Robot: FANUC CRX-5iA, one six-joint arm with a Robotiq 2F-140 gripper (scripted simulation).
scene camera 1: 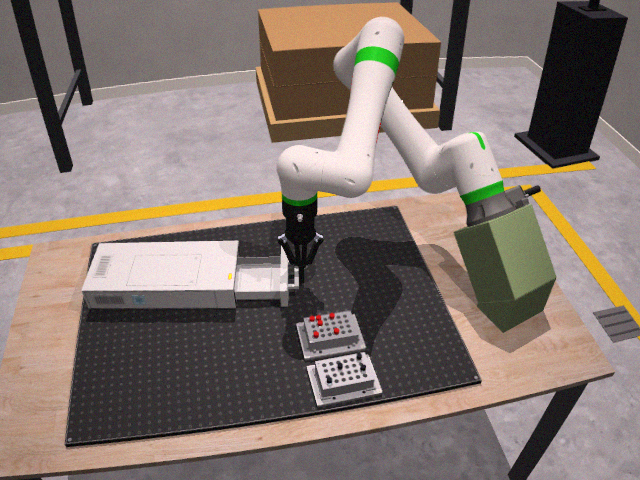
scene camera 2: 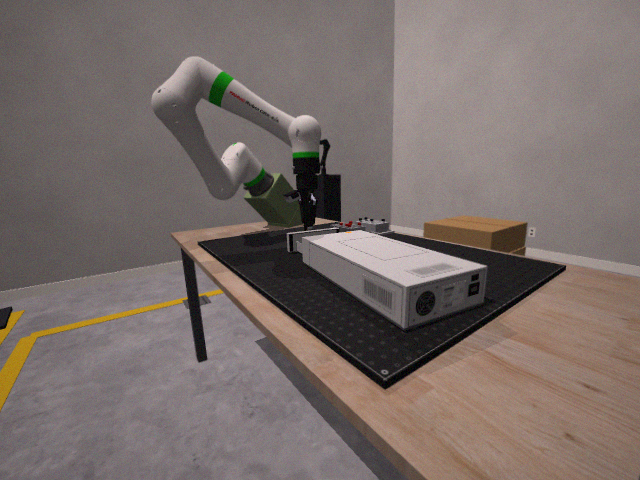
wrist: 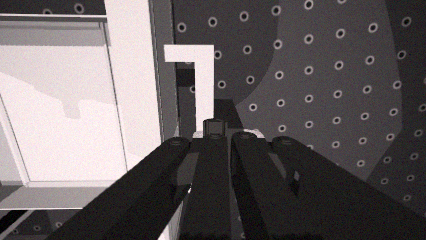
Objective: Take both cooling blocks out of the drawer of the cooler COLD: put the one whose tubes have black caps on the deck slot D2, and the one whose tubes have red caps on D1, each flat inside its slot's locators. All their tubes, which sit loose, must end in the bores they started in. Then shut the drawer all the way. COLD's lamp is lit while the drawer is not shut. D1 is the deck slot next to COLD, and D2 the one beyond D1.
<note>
In view: the gripper (scene camera 1: 301,279) and a white cooler (scene camera 1: 199,274).
The white cooler also shows in scene camera 2 (scene camera 2: 408,285). The gripper also shows in scene camera 2 (scene camera 2: 308,243) and in the wrist view (wrist: 222,114).
</note>
